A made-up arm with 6 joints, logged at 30 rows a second.
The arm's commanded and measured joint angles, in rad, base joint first. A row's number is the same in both.
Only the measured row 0 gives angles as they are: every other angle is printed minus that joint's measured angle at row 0.
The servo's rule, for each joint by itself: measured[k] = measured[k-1] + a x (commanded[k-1-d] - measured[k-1]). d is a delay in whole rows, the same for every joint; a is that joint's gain. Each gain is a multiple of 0.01, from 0.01 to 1. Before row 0 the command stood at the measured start. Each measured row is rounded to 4 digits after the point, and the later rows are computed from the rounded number. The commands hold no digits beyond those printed.
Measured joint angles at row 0:
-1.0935, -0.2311, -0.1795, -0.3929, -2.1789, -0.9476
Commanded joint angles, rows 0 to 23:
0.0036, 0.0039, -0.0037, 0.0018, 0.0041, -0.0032
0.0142, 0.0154, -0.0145, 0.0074, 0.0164, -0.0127
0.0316, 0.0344, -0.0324, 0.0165, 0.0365, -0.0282
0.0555, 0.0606, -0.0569, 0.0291, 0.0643, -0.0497
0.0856, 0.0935, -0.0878, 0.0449, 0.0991, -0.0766
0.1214, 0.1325, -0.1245, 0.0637, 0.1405, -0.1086
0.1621, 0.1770, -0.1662, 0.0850, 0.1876, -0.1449
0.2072, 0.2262, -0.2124, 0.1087, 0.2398, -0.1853
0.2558, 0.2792, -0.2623, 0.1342, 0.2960, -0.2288
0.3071, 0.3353, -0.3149, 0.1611, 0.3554, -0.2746
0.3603, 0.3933, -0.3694, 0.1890, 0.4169, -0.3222
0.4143, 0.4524, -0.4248, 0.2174, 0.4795, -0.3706
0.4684, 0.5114, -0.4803, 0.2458, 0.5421, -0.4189
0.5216, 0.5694, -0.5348, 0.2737, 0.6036, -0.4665
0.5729, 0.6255, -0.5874, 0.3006, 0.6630, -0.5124
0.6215, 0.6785, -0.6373, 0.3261, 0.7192, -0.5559
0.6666, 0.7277, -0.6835, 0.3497, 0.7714, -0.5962
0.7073, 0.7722, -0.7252, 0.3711, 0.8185, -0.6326
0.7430, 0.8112, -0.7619, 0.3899, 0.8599, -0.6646
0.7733, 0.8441, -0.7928, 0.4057, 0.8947, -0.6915
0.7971, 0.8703, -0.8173, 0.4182, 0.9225, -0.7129
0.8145, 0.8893, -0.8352, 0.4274, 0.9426, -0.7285
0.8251, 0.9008, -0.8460, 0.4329, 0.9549, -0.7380
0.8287, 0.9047, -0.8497, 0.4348, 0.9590, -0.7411
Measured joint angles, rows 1 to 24:
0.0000, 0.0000, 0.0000, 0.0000, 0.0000, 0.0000
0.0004, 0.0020, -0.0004, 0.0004, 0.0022, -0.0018
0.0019, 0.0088, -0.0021, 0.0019, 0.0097, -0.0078
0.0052, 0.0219, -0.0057, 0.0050, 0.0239, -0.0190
0.0107, 0.0416, -0.0118, 0.0101, 0.0453, -0.0359
0.0189, 0.0681, -0.0209, 0.0174, 0.0738, -0.0583
0.0302, 0.1009, -0.0333, 0.0271, 0.1092, -0.0860
0.0447, 0.1397, -0.0492, 0.0393, 0.1508, -0.1184
0.0626, 0.1838, -0.0688, 0.0539, 0.1980, -0.1552
0.0839, 0.2325, -0.0920, 0.0708, 0.2499, -0.1957
0.1085, 0.2849, -0.1187, 0.0898, 0.3058, -0.2391
0.1362, 0.3402, -0.1488, 0.1106, 0.3647, -0.2848
0.1668, 0.3974, -0.1819, 0.1330, 0.4255, -0.3320
0.2000, 0.4555, -0.2177, 0.1567, 0.4873, -0.3798
0.2354, 0.5136, -0.2558, 0.1813, 0.5489, -0.4275
0.2725, 0.5707, -0.2956, 0.2064, 0.6094, -0.4742
0.3109, 0.6257, -0.3366, 0.2315, 0.6676, -0.5191
0.3500, 0.6777, -0.3782, 0.2563, 0.7226, -0.5615
0.3893, 0.7259, -0.4198, 0.2804, 0.7734, -0.6006
0.4282, 0.7694, -0.4609, 0.3034, 0.8192, -0.6358
0.4662, 0.8075, -0.5007, 0.3249, 0.8592, -0.6664
0.5026, 0.8395, -0.5387, 0.3445, 0.8927, -0.6920
0.5369, 0.8649, -0.5743, 0.3619, 0.9191, -0.7121
0.5686, 0.8832, -0.6069, 0.3768, 0.9381, -0.7263
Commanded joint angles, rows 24 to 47:
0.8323, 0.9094, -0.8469, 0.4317, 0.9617, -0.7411
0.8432, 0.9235, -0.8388, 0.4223, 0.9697, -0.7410
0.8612, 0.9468, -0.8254, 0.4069, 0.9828, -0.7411
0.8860, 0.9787, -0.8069, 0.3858, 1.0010, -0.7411
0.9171, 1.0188, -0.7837, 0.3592, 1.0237, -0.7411
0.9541, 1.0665, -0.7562, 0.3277, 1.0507, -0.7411
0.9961, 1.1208, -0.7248, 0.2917, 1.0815, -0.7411
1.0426, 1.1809, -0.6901, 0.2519, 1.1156, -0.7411
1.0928, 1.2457, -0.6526, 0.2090, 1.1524, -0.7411
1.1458, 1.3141, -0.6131, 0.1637, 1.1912, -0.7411
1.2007, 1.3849, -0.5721, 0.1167, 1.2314, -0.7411
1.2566, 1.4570, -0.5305, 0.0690, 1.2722, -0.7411
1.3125, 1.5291, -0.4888, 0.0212, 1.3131, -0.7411
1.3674, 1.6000, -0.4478, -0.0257, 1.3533, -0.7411
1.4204, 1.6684, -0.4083, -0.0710, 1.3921, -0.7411
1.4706, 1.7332, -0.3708, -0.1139, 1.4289, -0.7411
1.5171, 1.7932, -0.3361, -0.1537, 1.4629, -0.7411
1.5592, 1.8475, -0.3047, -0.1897, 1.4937, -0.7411
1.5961, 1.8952, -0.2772, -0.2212, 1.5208, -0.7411
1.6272, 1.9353, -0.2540, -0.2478, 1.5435, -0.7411
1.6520, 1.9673, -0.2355, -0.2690, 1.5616, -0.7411
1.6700, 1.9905, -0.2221, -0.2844, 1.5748, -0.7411
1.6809, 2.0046, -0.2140, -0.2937, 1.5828, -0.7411
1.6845, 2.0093, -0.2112, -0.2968, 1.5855, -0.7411
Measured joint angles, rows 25 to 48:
0.5972, 0.8942, -0.6360, 0.3890, 0.9492, -0.7344
0.6231, 0.9020, -0.6613, 0.3980, 0.9558, -0.7381
0.6473, 0.9130, -0.6826, 0.4031, 0.9632, -0.7397
0.6708, 0.9302, -0.6997, 0.4039, 0.9736, -0.7405
0.6945, 0.9549, -0.7126, 0.4001, 0.9881, -0.7408
0.7190, 0.9875, -0.7211, 0.3915, 1.0070, -0.7410
0.7449, 1.0278, -0.7253, 0.3781, 1.0302, -0.7411
0.7725, 1.0752, -0.7252, 0.3600, 1.0574, -0.7411
0.8022, 1.1291, -0.7210, 0.3373, 1.0882, -0.7411
0.8342, 1.1886, -0.7128, 0.3104, 1.1222, -0.7411
0.8685, 1.2526, -0.7008, 0.2796, 1.1588, -0.7411
0.9050, 1.3201, -0.6854, 0.2454, 1.1973, -0.7411
0.9437, 1.3899, -0.6668, 0.2084, 1.2370, -0.7411
0.9843, 1.4609, -0.6454, 0.1691, 1.2773, -0.7411
1.0264, 1.5318, -0.6217, 0.1282, 1.3176, -0.7411
1.0697, 1.6015, -0.5961, 0.0864, 1.3571, -0.7411
1.1138, 1.6687, -0.5691, 0.0443, 1.3952, -0.7411
1.1582, 1.7322, -0.5411, 0.0027, 1.4311, -0.7411
1.2023, 1.7910, -0.5127, -0.0377, 1.4643, -0.7411
1.2456, 1.8441, -0.4844, -0.0762, 1.4942, -0.7411
1.2876, 1.8906, -0.4568, -0.1122, 1.5203, -0.7411
1.3277, 1.9297, -0.4302, -0.1451, 1.5422, -0.7411
1.3654, 1.9607, -0.4052, -0.1744, 1.5595, -0.7411
1.4001, 1.9831, -0.3823, -0.1995, 1.5718, -0.7411

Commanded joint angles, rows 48 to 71:
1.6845, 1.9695, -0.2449, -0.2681, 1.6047, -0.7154
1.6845, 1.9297, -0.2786, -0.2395, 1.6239, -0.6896
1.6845, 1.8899, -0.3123, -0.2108, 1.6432, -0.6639
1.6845, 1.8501, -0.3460, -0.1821, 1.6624, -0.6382
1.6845, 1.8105, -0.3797, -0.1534, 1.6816, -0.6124
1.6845, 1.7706, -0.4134, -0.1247, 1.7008, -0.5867
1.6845, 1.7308, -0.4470, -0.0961, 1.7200, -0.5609
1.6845, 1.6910, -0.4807, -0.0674, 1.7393, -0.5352
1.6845, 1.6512, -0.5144, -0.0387, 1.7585, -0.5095
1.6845, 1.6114, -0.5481, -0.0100, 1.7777, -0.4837
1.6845, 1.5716, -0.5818, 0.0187, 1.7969, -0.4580
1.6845, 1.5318, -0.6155, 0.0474, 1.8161, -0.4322
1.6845, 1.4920, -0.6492, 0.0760, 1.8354, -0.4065
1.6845, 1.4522, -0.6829, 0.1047, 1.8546, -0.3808
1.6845, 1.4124, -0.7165, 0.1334, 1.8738, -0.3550
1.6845, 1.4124, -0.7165, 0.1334, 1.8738, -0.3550
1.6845, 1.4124, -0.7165, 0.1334, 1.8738, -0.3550
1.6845, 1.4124, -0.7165, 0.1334, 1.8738, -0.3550
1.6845, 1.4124, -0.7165, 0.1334, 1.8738, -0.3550
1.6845, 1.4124, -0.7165, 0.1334, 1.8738, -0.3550
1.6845, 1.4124, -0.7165, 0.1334, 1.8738, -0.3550
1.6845, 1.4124, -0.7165, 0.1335, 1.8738, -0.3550
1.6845, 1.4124, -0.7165, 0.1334, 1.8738, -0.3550
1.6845, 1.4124, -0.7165, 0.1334, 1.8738, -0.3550
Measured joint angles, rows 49 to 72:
1.4314, 1.9965, -0.3618, -0.2199, 1.5791, -0.7411
1.4592, 1.9827, -0.3478, -0.2300, 1.5927, -0.7270
1.4840, 1.9557, -0.3395, -0.2320, 1.6092, -0.7064
1.5061, 1.9221, -0.3362, -0.2275, 1.6272, -0.6830
1.5257, 1.8854, -0.3374, -0.2180, 1.6459, -0.6584
1.5432, 1.8472, -0.3425, -0.2044, 1.6648, -0.6331
1.5587, 1.8081, -0.3510, -0.1877, 1.6839, -0.6076
1.5725, 1.7687, -0.3625, -0.1685, 1.7030, -0.5819
1.5848, 1.7291, -0.3767, -0.1473, 1.7222, -0.5562
1.5958, 1.6894, -0.3932, -0.1245, 1.7414, -0.5305
1.6056, 1.6496, -0.4118, -0.1005, 1.7606, -0.5048
1.6143, 1.6098, -0.4322, -0.0755, 1.7798, -0.4791
1.6220, 1.5700, -0.4542, -0.0497, 1.7990, -0.4533
1.6289, 1.5302, -0.4776, -0.0233, 1.8183, -0.4276
1.6350, 1.4904, -0.5022, 0.0036, 1.8375, -0.4019
1.6404, 1.4506, -0.5279, 0.0309, 1.8567, -0.3761
1.6453, 1.4311, -0.5505, 0.0524, 1.8658, -0.3645
1.6496, 1.4216, -0.5704, 0.0694, 1.8700, -0.3593
1.6534, 1.4169, -0.5879, 0.0828, 1.8720, -0.3569
1.6568, 1.4146, -0.6033, 0.0934, 1.8730, -0.3559
1.6598, 1.4135, -0.6169, 0.1018, 1.8734, -0.3554
1.6625, 1.4129, -0.6289, 0.1084, 1.8736, -0.3552
1.6649, 1.4126, -0.6394, 0.1137, 1.8737, -0.3551
1.6671, 1.4125, -0.6487, 0.1178, 1.8738, -0.3550

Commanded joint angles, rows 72 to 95:
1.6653, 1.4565, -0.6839, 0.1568, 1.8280, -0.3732
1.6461, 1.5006, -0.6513, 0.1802, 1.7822, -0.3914
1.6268, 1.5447, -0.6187, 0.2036, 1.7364, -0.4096
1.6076, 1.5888, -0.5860, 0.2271, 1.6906, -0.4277
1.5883, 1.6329, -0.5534, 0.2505, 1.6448, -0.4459
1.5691, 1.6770, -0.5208, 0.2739, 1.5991, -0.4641
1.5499, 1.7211, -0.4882, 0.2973, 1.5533, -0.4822
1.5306, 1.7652, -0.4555, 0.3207, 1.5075, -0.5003
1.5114, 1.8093, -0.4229, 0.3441, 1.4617, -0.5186
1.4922, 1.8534, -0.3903, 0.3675, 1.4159, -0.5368
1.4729, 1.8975, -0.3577, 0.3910, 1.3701, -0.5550
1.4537, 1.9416, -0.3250, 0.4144, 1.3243, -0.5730
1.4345, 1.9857, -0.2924, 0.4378, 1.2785, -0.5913
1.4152, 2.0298, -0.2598, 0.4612, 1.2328, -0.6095
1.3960, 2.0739, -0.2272, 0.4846, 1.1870, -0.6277
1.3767, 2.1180, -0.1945, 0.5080, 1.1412, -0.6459
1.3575, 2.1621, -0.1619, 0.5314, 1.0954, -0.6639
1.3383, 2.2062, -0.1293, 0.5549, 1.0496, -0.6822
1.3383, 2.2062, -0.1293, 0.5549, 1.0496, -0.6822
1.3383, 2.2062, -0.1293, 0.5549, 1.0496, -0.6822
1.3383, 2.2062, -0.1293, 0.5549, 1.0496, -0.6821
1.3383, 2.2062, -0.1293, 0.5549, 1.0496, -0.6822
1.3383, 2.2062, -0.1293, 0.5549, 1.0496, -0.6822
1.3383, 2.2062, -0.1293, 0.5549, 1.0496, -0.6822
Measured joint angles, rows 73 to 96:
1.6690, 1.4124, -0.6568, 0.1211, 1.8738, -0.3550
1.6686, 1.4349, -0.6601, 0.1286, 1.8495, -0.3650
1.6661, 1.4684, -0.6590, 0.1394, 1.8138, -0.3795
1.6618, 1.5073, -0.6542, 0.1529, 1.7728, -0.3961
1.6558, 1.5489, -0.6460, 0.1685, 1.7292, -0.4135
1.6484, 1.5917, -0.6349, 0.1857, 1.6845, -0.4313
1.6397, 1.6352, -0.6212, 0.2042, 1.6392, -0.4493
1.6298, 1.6790, -0.6052, 0.2238, 1.5937, -0.4674
1.6189, 1.7230, -0.5872, 0.2441, 1.5480, -0.4855
1.6071, 1.7670, -0.5675, 0.2651, 1.5023, -0.5037
1.5945, 1.8111, -0.5462, 0.2866, 1.4565, -0.5219
1.5811, 1.8552, -0.5236, 0.3085, 1.4107, -0.5401
1.5671, 1.8993, -0.4998, 0.3307, 1.3649, -0.5582
1.5525, 1.9434, -0.4749, 0.3532, 1.3191, -0.5764
1.5374, 1.9875, -0.4491, 0.3759, 1.2734, -0.5946
1.5218, 2.0316, -0.4225, 0.3987, 1.2276, -0.6128
1.5058, 2.0757, -0.3951, 0.4217, 1.1818, -0.6310
1.4895, 2.1198, -0.3671, 0.4447, 1.1360, -0.6491
1.4729, 2.1639, -0.3386, 0.4678, 1.0902, -0.6673
1.4581, 2.1855, -0.3135, 0.4861, 1.0687, -0.6755
1.4449, 2.1961, -0.2914, 0.5005, 1.0586, -0.6792
1.4332, 2.2013, -0.2719, 0.5119, 1.0538, -0.6808
1.4228, 2.2038, -0.2548, 0.5209, 1.0516, -0.6816
1.4135, 2.2050, -0.2397, 0.5280, 1.0505, -0.6819

